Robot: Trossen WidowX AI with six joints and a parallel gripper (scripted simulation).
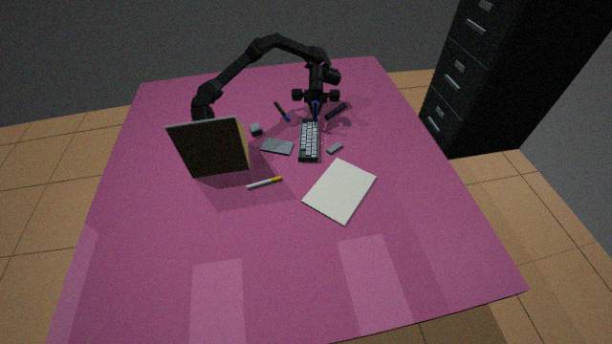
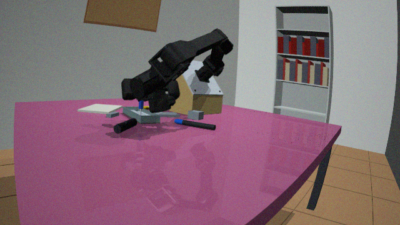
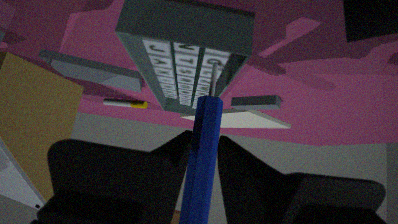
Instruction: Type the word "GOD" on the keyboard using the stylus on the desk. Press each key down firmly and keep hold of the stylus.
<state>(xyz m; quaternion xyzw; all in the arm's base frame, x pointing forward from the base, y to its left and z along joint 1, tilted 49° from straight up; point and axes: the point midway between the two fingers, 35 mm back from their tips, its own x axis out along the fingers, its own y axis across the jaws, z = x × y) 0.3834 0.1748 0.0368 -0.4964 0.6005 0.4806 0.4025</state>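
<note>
The grey pad is 160 mm behind my gripper tip, 80 mm to the right of it and 70 mm below it. The rest, counted from my gripper tip: blue stylus (10 mm below); black cylinder (100 mm ahead, 90 mm to the left, 60 mm below); thin grey tip (50 mm below).
</note>
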